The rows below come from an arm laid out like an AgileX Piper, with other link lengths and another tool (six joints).
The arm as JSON. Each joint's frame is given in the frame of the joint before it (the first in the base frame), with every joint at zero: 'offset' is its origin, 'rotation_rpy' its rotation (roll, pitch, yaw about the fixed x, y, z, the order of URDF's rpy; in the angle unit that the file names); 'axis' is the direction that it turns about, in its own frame. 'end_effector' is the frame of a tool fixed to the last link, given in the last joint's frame.
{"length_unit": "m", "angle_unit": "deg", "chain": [
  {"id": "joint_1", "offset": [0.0, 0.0, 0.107], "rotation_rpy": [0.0, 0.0, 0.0], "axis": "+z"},
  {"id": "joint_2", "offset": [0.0, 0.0, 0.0], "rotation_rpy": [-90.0, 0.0, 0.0], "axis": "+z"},
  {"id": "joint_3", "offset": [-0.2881, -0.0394, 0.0], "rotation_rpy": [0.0, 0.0, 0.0], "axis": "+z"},
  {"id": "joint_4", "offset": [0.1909, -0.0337, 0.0], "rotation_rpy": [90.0, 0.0, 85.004], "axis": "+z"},
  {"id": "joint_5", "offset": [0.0, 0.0, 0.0], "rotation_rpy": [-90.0, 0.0, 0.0], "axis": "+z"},
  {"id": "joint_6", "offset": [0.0, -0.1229, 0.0], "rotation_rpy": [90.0, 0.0, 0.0], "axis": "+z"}
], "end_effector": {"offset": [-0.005, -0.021, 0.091], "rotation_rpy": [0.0, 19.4, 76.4]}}
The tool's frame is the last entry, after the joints.
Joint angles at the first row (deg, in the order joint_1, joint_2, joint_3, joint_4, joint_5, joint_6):
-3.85, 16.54, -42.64, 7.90, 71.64, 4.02
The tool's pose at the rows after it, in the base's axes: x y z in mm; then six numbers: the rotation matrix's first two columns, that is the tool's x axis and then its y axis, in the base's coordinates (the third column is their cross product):
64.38, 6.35, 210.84, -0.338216, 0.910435, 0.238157, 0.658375, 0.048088, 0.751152
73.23, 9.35, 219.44, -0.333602, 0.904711, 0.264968, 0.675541, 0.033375, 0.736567
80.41, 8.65, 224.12, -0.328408, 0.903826, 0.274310, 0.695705, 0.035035, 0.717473
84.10, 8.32, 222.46, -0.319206, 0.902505, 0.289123, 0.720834, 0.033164, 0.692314
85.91, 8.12, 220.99, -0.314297, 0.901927, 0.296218, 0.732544, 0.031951, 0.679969
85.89, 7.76, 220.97, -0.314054, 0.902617, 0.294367, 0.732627, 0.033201, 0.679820
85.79, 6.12, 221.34, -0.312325, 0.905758, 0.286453, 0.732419, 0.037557, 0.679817
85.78, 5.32, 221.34, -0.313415, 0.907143, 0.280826, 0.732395, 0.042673, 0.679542
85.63, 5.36, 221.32, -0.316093, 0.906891, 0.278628, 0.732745, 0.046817, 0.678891
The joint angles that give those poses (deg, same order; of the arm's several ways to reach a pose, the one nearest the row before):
-5.65, 19.96, -44.55, 9.59, 71.77, 4.02
-6.31, 23.69, -46.82, 10.91, 71.77, 3.88
-6.40, 26.81, -48.45, 10.96, 71.92, 3.60
-6.40, 28.92, -48.86, 10.96, 72.27, 3.61
-6.40, 29.88, -48.86, 10.96, 72.30, 3.61
-6.40, 29.87, -48.86, 10.86, 72.31, 3.57
-6.40, 29.88, -48.96, 10.39, 72.35, 3.48
-6.40, 29.87, -48.96, 10.17, 72.35, 3.26
-6.40, 29.88, -48.99, 10.16, 72.44, 3.03

